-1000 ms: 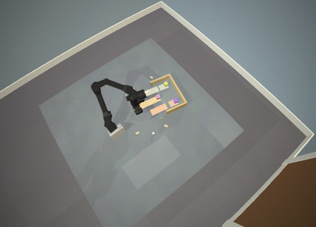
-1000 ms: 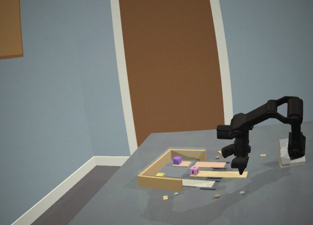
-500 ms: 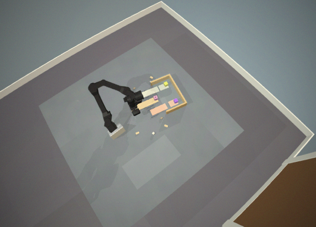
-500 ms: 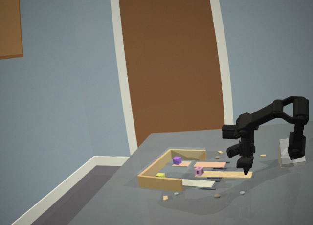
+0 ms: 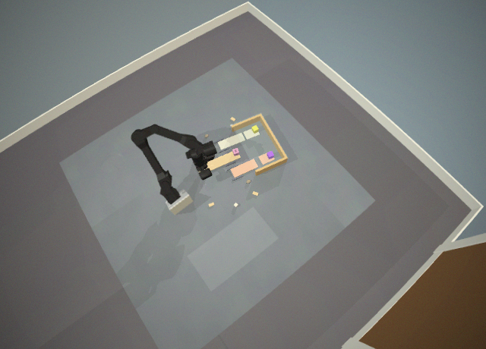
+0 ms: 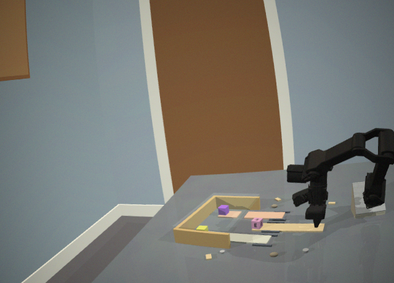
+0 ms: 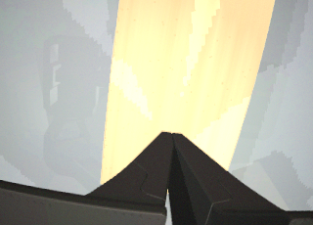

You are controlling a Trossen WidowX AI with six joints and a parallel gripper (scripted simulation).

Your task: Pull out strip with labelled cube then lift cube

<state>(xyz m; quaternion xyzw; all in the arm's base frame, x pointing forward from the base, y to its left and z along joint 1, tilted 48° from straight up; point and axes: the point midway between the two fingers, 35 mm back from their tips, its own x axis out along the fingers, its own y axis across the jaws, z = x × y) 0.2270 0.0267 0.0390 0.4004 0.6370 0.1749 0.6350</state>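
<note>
Now: gripper tip 9 cm short of the tan strip and 3 cm to the left of it. Round my gripper tip: pink labelled cube (20 cm ahead, 6 cm to the right, 2 cm above).
</note>
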